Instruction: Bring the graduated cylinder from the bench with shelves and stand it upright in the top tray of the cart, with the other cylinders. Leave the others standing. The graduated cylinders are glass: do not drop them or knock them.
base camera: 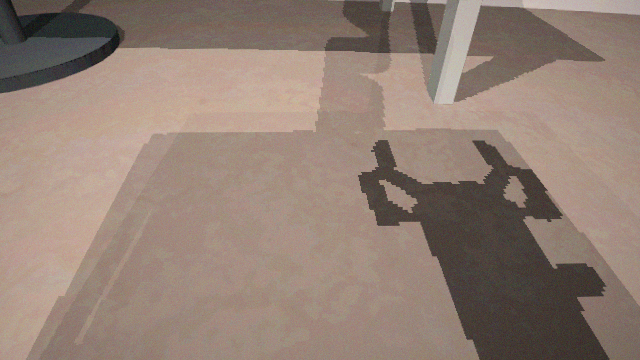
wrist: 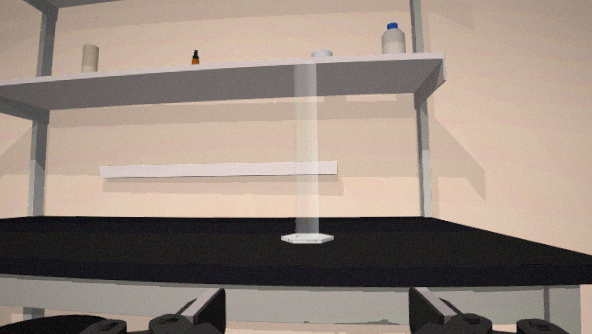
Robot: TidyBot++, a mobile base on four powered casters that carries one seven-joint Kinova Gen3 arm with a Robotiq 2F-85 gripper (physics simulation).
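Frame: origin at the arm's base, x ahead, y left, z up, level; millimetres.
Seen in the pictures: gripper, fingertip midpoint: [wrist: 316, 309].
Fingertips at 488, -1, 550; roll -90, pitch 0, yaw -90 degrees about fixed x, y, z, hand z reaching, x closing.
Note:
A point is followed by its place in that frame, as x, y, z.
The clear graduated cylinder [wrist: 306, 150] @(918, 10, 682) stands upright on its hexagonal base, on the black top of the bench [wrist: 150, 250] @(818, 251, 518), a little right of the middle of the wrist view. My gripper [wrist: 316, 309] @(488, -1, 550) is open, with nothing between its fingers. Its fingertips show at the bottom of the wrist view, in front of the bench's front edge, and the cylinder stands beyond them, between their two lines. In the base camera view the gripper itself does not show; its shadow with two spread fingers lies on the floor. The cart and the other cylinders do not show in these views.
A shelf [wrist: 225, 82] above the bench holds a beige cylinder [wrist: 90, 58] @(1386, 799, 1098), a small amber bottle [wrist: 195, 58] @(1299, 367, 1037), a low pale dish [wrist: 321, 53] @(1331, -37, 1052) and a blue-capped bottle [wrist: 393, 41] @(1312, -265, 1078). A white bench leg [base camera: 455, 55] @(738, -312, -296) stands ahead. A round dark stool base [base camera: 65, 50] is at the left.

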